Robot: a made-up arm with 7 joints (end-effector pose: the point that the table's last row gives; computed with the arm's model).
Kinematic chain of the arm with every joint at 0, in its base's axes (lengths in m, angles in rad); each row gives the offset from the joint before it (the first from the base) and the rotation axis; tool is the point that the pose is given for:
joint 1: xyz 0 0 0.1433 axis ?
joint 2: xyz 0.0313 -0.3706 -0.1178 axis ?
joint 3: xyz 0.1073 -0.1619 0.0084 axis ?
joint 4: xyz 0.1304 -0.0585 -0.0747 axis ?
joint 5: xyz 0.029 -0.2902 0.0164 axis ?
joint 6: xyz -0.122 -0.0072 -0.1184 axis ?
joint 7: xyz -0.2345 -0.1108 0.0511 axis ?
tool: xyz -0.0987 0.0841 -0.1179
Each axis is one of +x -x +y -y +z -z.
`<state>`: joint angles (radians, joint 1 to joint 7).
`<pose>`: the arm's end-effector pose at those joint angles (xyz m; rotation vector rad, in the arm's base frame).
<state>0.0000 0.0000 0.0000 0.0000 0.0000 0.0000 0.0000</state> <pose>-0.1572 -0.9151 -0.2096 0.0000 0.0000 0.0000</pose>
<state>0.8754 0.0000 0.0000 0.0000 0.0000 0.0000 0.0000</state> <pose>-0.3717 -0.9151 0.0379 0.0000 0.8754 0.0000</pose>
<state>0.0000 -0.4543 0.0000 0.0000 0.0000 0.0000 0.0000</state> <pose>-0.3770 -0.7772 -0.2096 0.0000 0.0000 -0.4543</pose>
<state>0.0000 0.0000 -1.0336 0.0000 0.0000 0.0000 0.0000</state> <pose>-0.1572 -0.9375 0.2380 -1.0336 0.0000 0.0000</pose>
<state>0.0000 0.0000 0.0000 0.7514 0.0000 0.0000 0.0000</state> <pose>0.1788 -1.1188 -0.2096 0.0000 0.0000 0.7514</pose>
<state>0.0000 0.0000 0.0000 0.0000 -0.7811 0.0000 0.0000</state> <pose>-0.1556 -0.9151 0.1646 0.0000 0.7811 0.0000</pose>
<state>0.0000 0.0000 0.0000 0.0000 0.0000 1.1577 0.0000</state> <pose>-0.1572 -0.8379 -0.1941 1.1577 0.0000 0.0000</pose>
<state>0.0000 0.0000 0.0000 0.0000 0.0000 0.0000 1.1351</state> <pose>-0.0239 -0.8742 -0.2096 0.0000 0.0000 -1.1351</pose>
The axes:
joint 1: +y
joint 2: +z
joint 3: +x
joint 4: +z
joint 5: -y
joint 6: +x
joint 7: -z

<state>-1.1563 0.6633 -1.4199 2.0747 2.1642 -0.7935 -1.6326</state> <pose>0.8514 -0.4384 0.6030 1.4106 0.5012 -2.0225</pose>
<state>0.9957 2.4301 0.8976 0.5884 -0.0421 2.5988 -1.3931</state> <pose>-0.3142 -0.2318 -0.3492 -1.2988 -1.3397 1.3125</pose>
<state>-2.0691 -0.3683 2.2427 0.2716 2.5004 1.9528 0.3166</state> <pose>-0.2697 -0.5049 0.8398 -0.1846 0.4813 -0.3179</pose>
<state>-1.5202 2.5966 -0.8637 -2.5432 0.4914 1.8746 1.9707</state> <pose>0.4461 -0.0301 0.1148 1.2123 0.3157 1.1583</pose>
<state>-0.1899 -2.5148 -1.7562 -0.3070 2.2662 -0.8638 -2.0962</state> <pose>-0.5717 -0.2372 0.6063 -1.0308 2.5580 0.8551</pose>
